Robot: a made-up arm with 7 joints.
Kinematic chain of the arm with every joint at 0, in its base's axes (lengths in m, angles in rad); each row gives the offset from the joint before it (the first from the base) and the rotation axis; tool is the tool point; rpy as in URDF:
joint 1: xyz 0 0 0.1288 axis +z
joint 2: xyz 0 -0.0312 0.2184 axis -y
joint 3: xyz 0 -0.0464 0.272 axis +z
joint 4: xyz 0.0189 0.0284 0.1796 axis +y
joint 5: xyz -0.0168 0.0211 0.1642 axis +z
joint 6: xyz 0 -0.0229 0.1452 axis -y
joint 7: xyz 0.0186 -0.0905 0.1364 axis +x
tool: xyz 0 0 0 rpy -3.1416 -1.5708 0
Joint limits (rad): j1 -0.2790..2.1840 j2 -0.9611..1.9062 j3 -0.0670..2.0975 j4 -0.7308..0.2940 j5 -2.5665..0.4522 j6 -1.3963..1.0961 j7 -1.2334..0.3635
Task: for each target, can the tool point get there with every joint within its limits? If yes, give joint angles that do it. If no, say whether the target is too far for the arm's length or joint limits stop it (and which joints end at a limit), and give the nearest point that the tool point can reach.
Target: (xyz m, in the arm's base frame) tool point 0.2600 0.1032 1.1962
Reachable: yes | joints 0.8988 -0.4406 0.1899 -0.1550 -1.1467 -0.1587 -1.0957
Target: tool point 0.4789 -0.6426 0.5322
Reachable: yes | joints 1.7816 1.5070 1.8003 -0.5574 -1.3282 -0.6930 -0.4370
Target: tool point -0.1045 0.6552 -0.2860
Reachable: no: joint limits stop it (at a limit: joint 1, joint 2, joint 3, joint 4, joint 6) | nearest point -0.4774 0.2682 -0.1620 | short by 0.552 m
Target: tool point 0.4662 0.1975 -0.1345
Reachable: no: joint limits stop it (at a limit: joint 1, joint 2, joint 4, joint 5, joint 6) | nearest point 0.5175 -0.1806 -0.0655 | short by 0.388 m
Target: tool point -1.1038 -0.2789 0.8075
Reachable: no: too far | nearest point -0.8335 -0.2106 0.6948 | short by 0.301 m
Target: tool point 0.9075 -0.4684 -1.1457
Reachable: no: too far | nearest point 0.4991 -0.3630 -0.2191 | short by 1.018 m
